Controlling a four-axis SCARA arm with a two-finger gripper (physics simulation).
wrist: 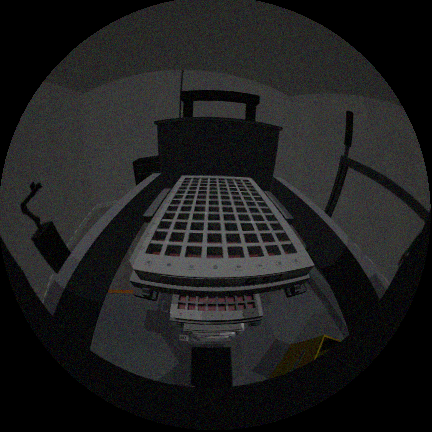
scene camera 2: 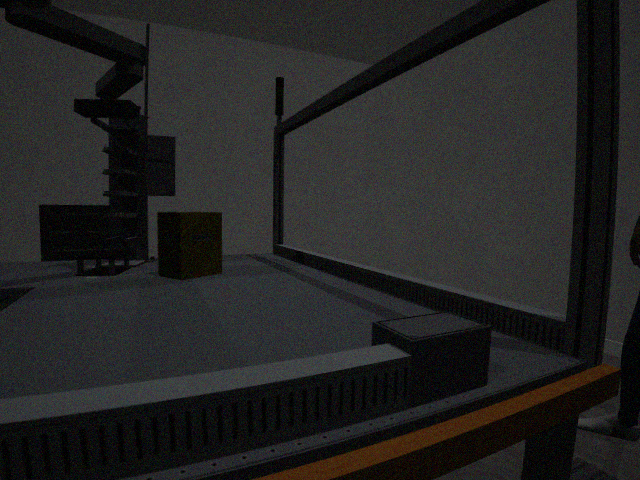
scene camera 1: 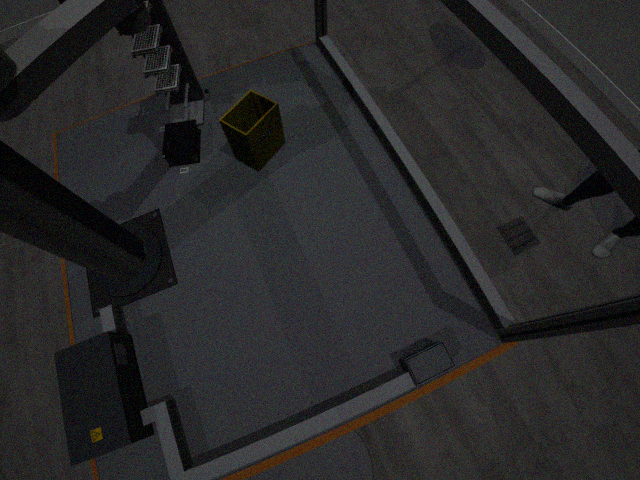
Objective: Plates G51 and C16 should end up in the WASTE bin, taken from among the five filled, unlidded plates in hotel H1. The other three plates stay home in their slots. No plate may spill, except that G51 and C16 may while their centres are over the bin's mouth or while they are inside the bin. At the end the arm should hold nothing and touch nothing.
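Frame: origin at the arm's base, x down, y ahead, z right, level; centimetres.
Seen in the pictures: gripper, fingertip midpoint: (wrist: 218, 182); arm's base at its link origin: (scene camera 1: 129, 261).
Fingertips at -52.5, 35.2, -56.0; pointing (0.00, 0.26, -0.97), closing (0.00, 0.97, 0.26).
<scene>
Offsets run from my fingertips to a thing's top centre, as dx, dy, dz. "pt": to the spot under its first point.
In the wrist view my gripper (wrist: 218, 182) has its two pads close against the long sides of the uppermost plate {+0.4, -0.6, +2.2} (wrist: 215, 268), a pale, level gridded plate with pink in some front wells; it looks shut on it. I cannot read the plate's name. A second plate {+8.3, -0.5, +2.2} (wrist: 216, 315) shows below it, with edges of more plates underneath. Three gridded plates {+16.1, -0.5, +2.2} (scene camera 1: 147, 38) {+23.9, -0.5, +2.2} (scene camera 1: 157, 59) {+31.8, -0.5, +2.2} (scene camera 1: 168, 77) stick out of hotel H1 {pt +27.0, +6.5, -2.5} (scene camera 1: 177, 51) (scene camera 2: 128, 180). The yellow WASTE bin {+31.2, +21.5, +32.8} (scene camera 1: 264, 142) (scene camera 2: 201, 245) (wrist: 295, 359) stands beside the hotel. G51 and C16 cannot be told apart here.
A black box-like unit {+44.2, -5.1, +18.8} (scene camera 1: 180, 143) (scene camera 2: 72, 232) stands near the hotel's foot. The arm's thick column (scene camera 1: 62, 227) crosses the left side. A low grey box {+43.7, +39.8, +122.7} (scene camera 1: 430, 363) (scene camera 2: 434, 356) stands at the front corner. A low wall and a framed glass guard border the floor plate; a person's legs show outside.
</scene>
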